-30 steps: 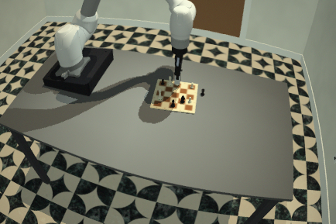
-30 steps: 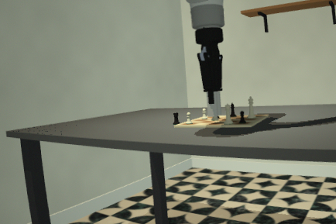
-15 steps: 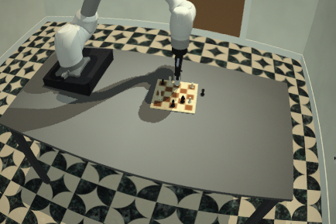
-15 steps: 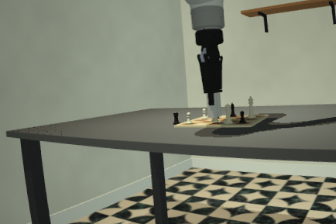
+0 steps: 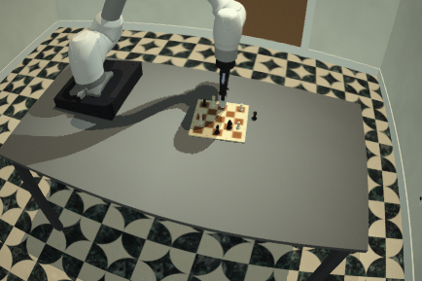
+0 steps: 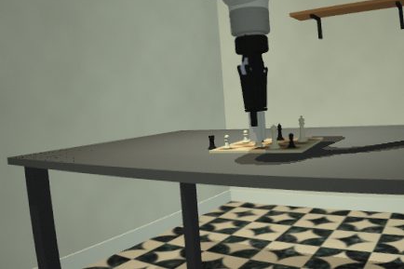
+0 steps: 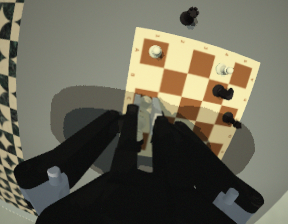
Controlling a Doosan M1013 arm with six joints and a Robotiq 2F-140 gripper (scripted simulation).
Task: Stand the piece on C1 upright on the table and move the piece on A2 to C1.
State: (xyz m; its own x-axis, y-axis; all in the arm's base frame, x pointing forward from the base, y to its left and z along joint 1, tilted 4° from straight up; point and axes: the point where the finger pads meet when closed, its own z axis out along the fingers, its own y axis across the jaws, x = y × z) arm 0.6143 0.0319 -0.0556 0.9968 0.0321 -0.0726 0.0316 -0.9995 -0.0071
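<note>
My gripper is now 8 cm to the left of the chessboard and 5 cm above it.
</note>
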